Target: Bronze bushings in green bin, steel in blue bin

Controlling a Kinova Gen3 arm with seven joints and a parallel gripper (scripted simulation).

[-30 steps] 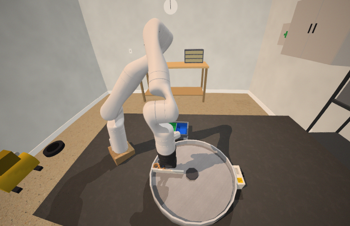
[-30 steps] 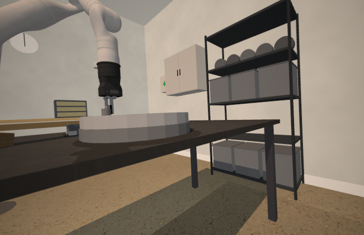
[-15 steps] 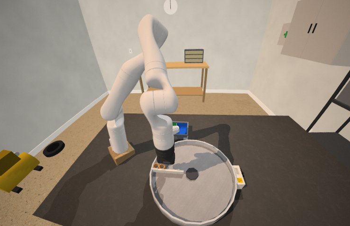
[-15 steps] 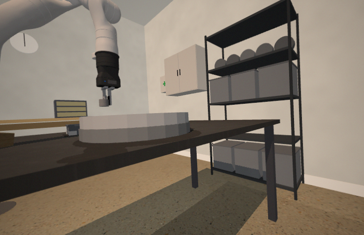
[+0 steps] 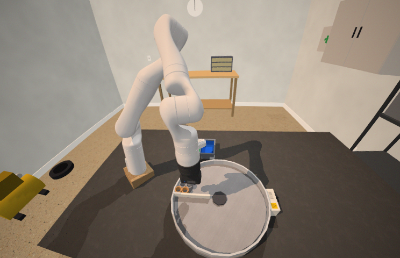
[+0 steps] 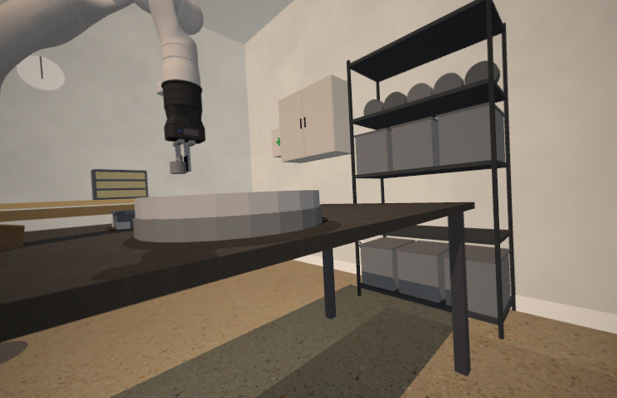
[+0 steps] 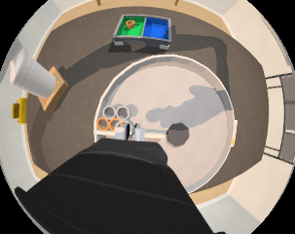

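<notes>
Now: the green bin 33 cm to the left of my hand and 13 cm below it. Also, from my hand: turntable: 11 cm ahead, 10 cm below, 2 cm to the right.
</notes>
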